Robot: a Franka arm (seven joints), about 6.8 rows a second.
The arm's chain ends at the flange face. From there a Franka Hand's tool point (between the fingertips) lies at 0.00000 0.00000 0.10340 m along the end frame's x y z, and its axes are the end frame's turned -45 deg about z.
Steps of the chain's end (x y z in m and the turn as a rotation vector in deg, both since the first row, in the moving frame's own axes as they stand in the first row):
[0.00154, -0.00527, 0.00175, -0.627, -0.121, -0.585]
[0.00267, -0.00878, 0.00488, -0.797, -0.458, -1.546]
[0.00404, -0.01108, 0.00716, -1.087, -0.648, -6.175]
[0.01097, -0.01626, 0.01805, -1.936, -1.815, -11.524]
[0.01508, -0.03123, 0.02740, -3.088, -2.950, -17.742]
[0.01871, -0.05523, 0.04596, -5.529, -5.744, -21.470]
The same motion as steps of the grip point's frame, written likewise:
[0.00386, -0.00199, 0.00174, -0.358, -0.529, -0.585]
[0.00650, -0.00387, 0.00487, -0.240, -0.887, -1.546]
[0.00851, -0.00430, 0.00713, -0.310, -1.227, -6.175]
[0.01452, -0.00311, 0.01794, -0.086, -2.652, -11.524]
[0.02520, -0.01006, 0.02712, -0.098, -4.270, -17.742]
[0.03823, -0.02343, 0.04497, 0.152, -7.971, -21.470]

